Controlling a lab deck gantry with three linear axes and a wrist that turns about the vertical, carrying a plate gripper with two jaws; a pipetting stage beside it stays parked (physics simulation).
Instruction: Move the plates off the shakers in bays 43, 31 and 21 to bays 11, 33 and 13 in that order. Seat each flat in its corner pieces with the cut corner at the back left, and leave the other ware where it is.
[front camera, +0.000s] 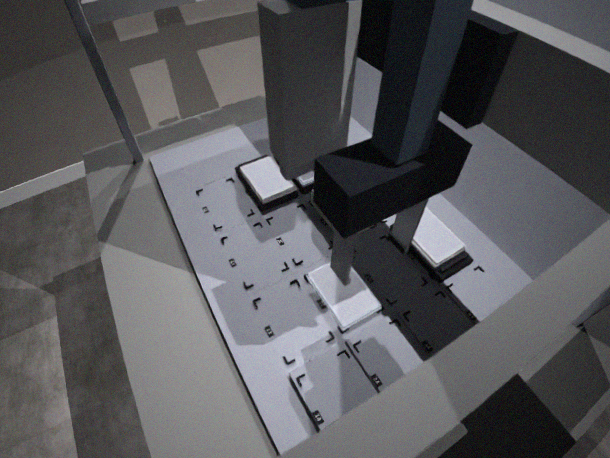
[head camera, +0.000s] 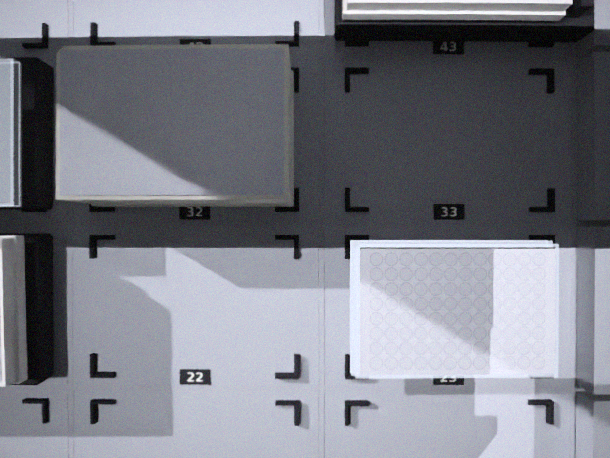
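Where they show: gripper, fingertip midpoint: (front camera: 369, 259); robot's base, origin of the base link: (front camera: 198, 192).
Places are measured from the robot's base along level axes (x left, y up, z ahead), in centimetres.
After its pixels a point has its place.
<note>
A white plate (front camera: 442, 237) @(x 37.9, y 3.7, z 40.7 cm) (head camera: 455, 9) @(x 32.4, y 3.0, z 38.4 cm) sits on the dark shaker (front camera: 452, 266) @(x 35.4, y 2.6, z 46.4 cm) (head camera: 465, 30) @(x 31.9, y 1.7, z 39.6 cm) in bay 43. Another plate (front camera: 265, 177) @(x 14.7, y 3.7, z 7.4 cm) (head camera: 12, 310) @(x 15.3, y 3.0, z 13.2 cm) is on the shaker (front camera: 272, 205) @(x 13.1, y 1.1, z 13.8 cm) (head camera: 40, 310) @(x 15.0, y 1.6, z 13.8 cm) in bay 21. The bay 31 plate (front camera: 306, 178) @(x 22.7, y 3.7, z 12.4 cm) (head camera: 7, 132) @(x 25.5, y 3.1, z 13.0 cm) is on its shaker (head camera: 39, 132) @(x 25.8, y 1.7, z 13.8 cm), partly hidden in the front view. My gripper (front camera: 375, 266) @(x 15.5, y 15.7, z 43.0 cm) hangs over the area of bay 33 (head camera: 448, 135) @(x 26.0, y 0.0, z 39.2 cm), its jaws wide apart with no plate between them. The jaws do not show in the head view. Bay 11 (front camera: 205, 210) @(x -0.4, y 0.0, z 6.6 cm) and bay 13 (front camera: 269, 331) @(x -0.3, y 0.0, z 39.2 cm) hold no plate. Cut corners are unclear.
A pale block-like ware (head camera: 172, 125) @(x 25.5, y 4.2, z 22.9 cm) stands in bay 32, mostly hidden behind the gripper's dark body in the front view. A white well plate (front camera: 345, 295) @(x 14.6, y 1.4, z 40.5 cm) (head camera: 455, 310) @(x 15.0, y 1.4, z 39.1 cm) stands in bay 23. A grey column (front camera: 307, 90) @(x 10.9, y 38.1, z 32.8 cm) rises behind bay 32. Low walls edge the deck.
</note>
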